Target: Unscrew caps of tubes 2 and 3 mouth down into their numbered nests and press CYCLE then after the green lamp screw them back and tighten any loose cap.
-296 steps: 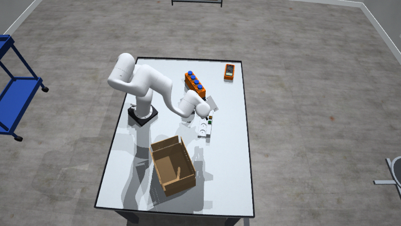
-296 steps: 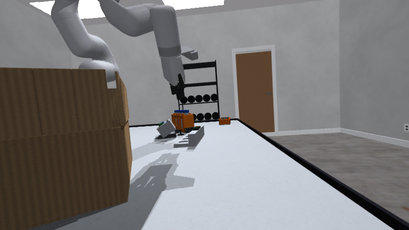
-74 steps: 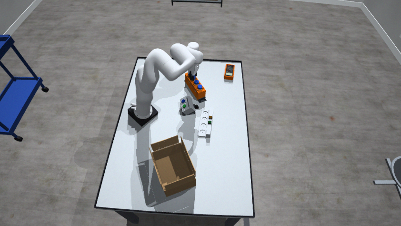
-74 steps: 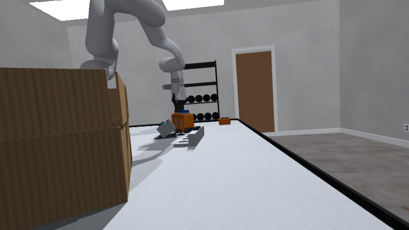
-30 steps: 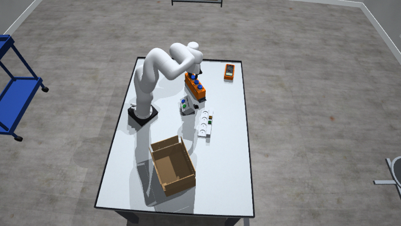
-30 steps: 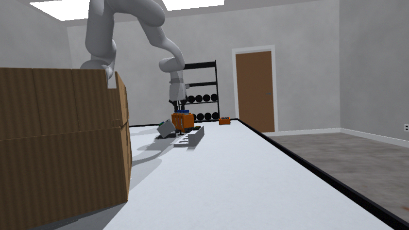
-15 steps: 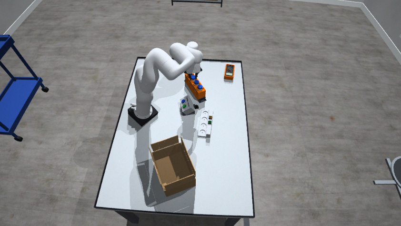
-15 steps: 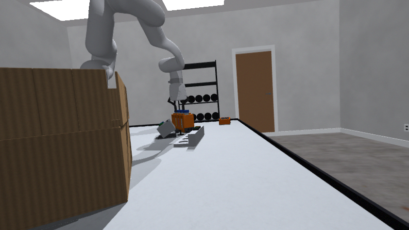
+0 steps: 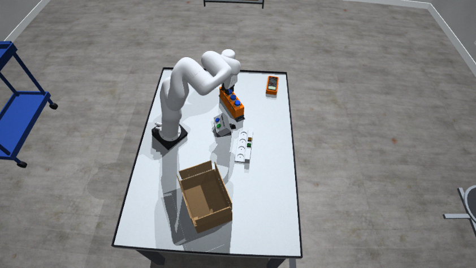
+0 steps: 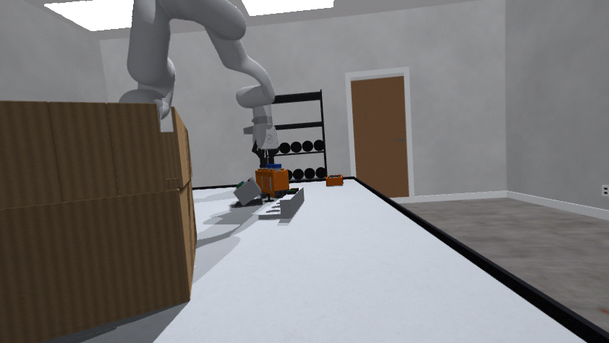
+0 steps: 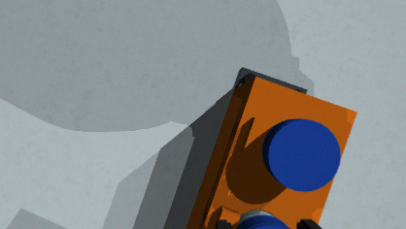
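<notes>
The blue cap lies 10 mm below my hand. Also, from my hand: green key 30 mm behind, 230 mm to the right, 60 mm below; blue key 50 mm behind, 190 mm to the right, 60 mm below; grey key housing 20 mm behind, 210 mm to the right, 80 mm below.
</notes>
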